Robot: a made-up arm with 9 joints. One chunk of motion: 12 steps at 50 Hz.
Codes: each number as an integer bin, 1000 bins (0 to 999) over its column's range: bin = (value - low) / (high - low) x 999, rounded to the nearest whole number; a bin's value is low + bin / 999 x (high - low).
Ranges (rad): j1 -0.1..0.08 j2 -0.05..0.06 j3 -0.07..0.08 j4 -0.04..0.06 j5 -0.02..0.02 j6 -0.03..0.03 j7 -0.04..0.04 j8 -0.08..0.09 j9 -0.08..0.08
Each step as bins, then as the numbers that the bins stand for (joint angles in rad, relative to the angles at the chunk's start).
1 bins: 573 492 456 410 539 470 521 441 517
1 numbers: 0.0032 0.0042 -0.0015 0.0010 0.0016 -0.0018 0.0017 -0.0050 0.0028
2 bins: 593 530 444 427 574 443 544 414 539
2 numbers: 0.0068 0.0084 -0.0033 0.0027 0.0030 -0.0034 0.0036 -0.0095 0.0063
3 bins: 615 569 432 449 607 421 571 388 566
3 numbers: 0.0108 0.0127 -0.0051 0.0049 0.0043 -0.0047 0.0057 -0.0140 0.0107
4 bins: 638 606 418 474 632 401 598 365 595
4 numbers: 0.0150 0.0167 -0.0072 0.0074 0.0053 -0.0059 0.0079 -0.0179 0.0153
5 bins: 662 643 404 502 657 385 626 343 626
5 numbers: 0.0193 0.0208 -0.0093 0.0103 0.0063 -0.0069 0.0101 -0.0216 0.0203
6 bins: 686 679 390 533 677 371 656 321 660
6 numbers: 0.0236 0.0248 -0.0114 0.0134 0.0071 -0.0077 0.0125 -0.0254 0.0257
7 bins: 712 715 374 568 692 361 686 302 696
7 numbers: 0.0283 0.0287 -0.0138 0.0169 0.0077 -0.0083 0.0149 -0.0286 0.0315
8 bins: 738 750 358 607 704 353 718 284 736
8 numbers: 0.0330 0.0326 -0.0162 0.0208 0.0082 -0.0088 0.0175 -0.0317 0.0379
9 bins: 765 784 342 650 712 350 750 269 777
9 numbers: 0.0378 0.0363 -0.0186 0.0251 0.0085 -0.0090 0.0201 -0.0342 0.0444
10 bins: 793 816 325 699 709 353 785 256 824
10 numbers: 0.0429 0.0398 -0.0212 0.0300 0.0084 -0.0088 0.0229 -0.0364 0.0520
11 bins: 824 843 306 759 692 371 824 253 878
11 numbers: 0.0485 0.0428 -0.0241 0.0360 0.0077 -0.0077 0.0260 -0.0369 0.0606
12 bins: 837 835 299 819 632 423 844 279 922
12 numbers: 0.0508 0.0419 -0.0251 0.0420 0.0053 -0.0046 0.0276 -0.0325 0.0677
